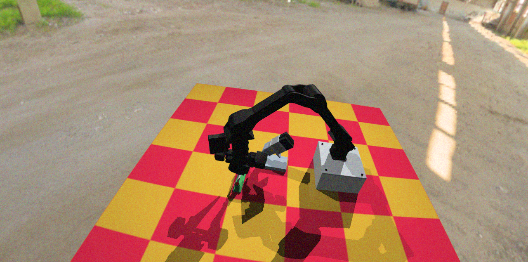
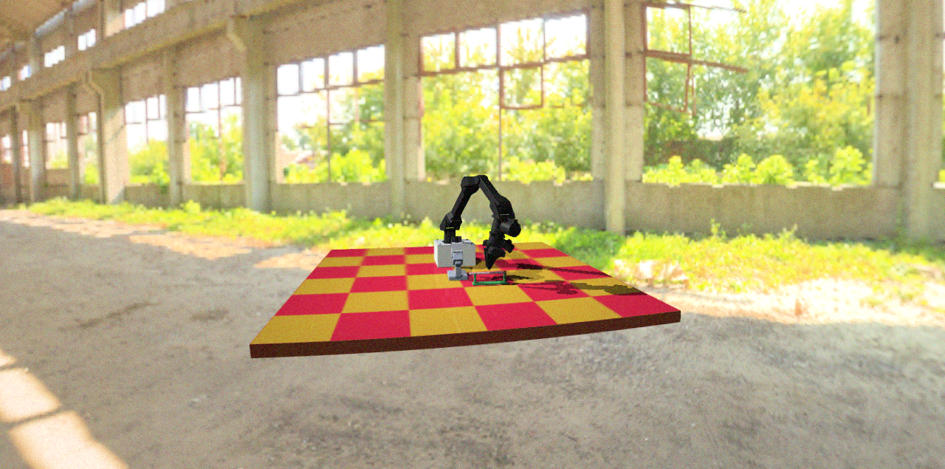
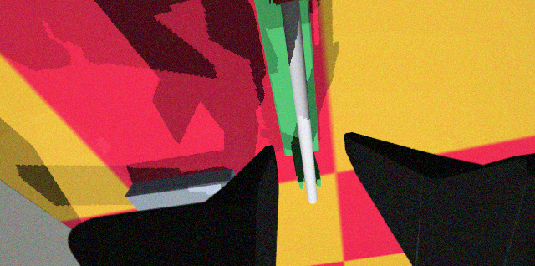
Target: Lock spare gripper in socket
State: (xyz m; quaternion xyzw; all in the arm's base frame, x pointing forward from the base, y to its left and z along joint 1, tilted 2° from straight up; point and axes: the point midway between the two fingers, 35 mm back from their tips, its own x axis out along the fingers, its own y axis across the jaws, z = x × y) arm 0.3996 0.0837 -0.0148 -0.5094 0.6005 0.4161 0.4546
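The green cradle lies 1 cm to the left of my gripper tip and 4 cm below it. Round my gripper tip: spare gripper (14 cm behind, 10 cm to the right, 5 cm above); then grey mount (12 cm behind, 10 cm to the right, 1 cm below).
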